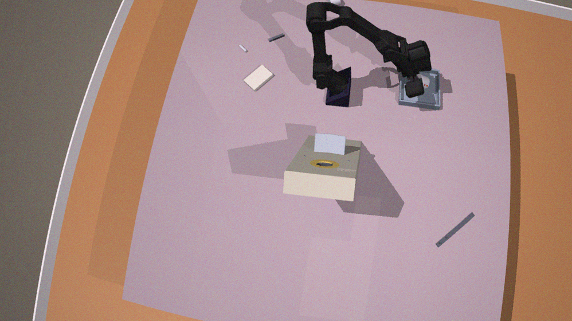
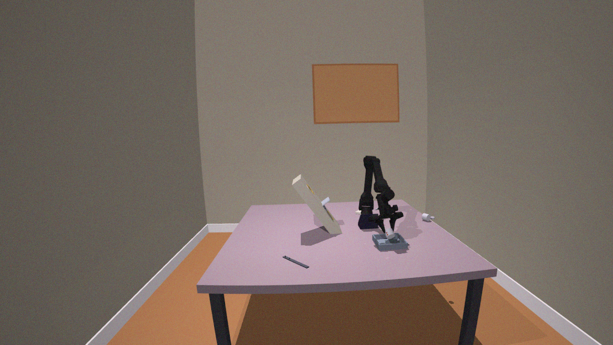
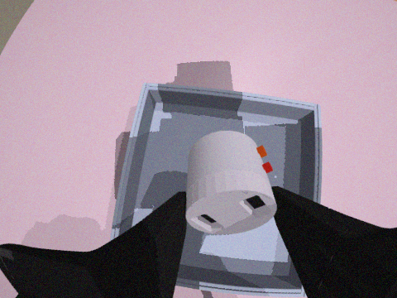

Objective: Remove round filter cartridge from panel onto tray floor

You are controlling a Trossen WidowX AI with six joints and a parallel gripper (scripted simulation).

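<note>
The white round filter cartridge is right at my gripper tip. From my gripper tip the other things lie so: cream pad: 40 mm behind, 580 mm to the right, 60 mm below; then grey tray: 10 mm to the left, 50 mm below; then cream service panel: 340 mm ahead, 320 mm to the right, 110 mm above.
</note>
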